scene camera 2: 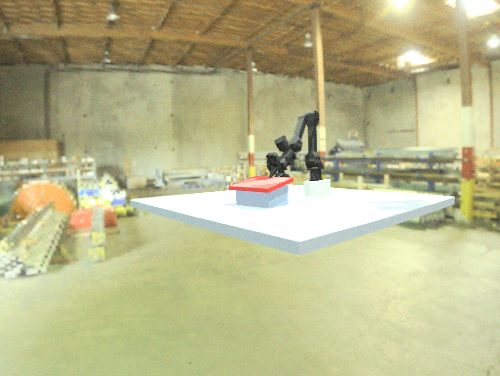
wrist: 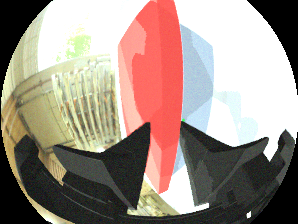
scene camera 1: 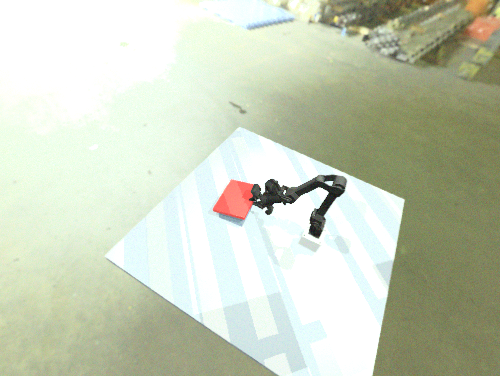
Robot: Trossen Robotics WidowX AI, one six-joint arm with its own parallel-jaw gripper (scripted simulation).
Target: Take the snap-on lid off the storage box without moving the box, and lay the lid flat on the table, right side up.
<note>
In view: the gripper point(wrist: 164, 125), a red lid point(scene camera 1: 234, 201) and a storage box point(scene camera 2: 280, 197).
The storage box also shows in the wrist view point(wrist: 198, 61).
</note>
